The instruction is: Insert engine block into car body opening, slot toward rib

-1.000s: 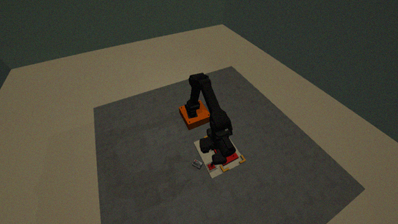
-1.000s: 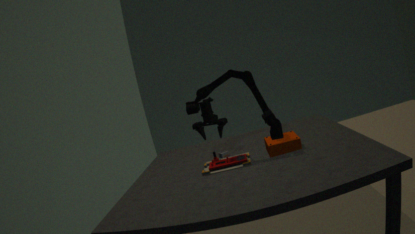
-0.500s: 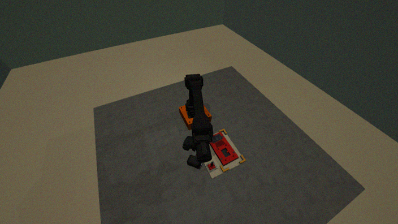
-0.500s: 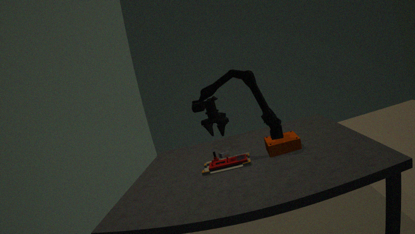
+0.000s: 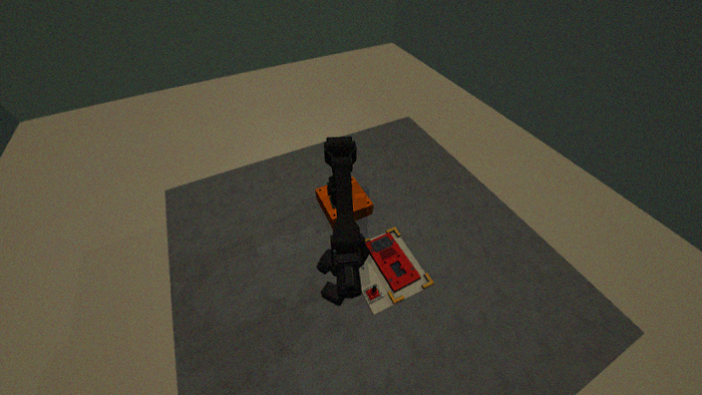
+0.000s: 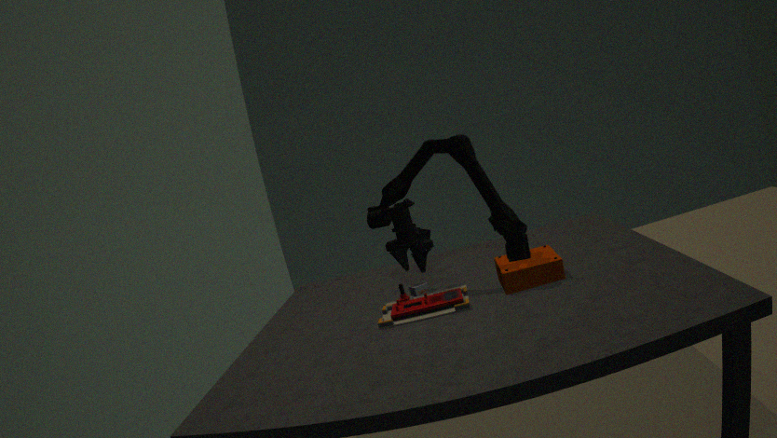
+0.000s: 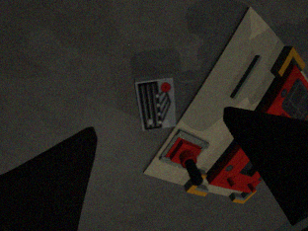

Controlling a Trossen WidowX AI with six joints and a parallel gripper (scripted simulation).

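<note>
The grey engine block is 1 cm ahead of my gripper tip and 6 cm below it. From my gripper tip the other things lie so: black post 4 cm ahead, 8 cm to the left, 4 cm below.
</note>
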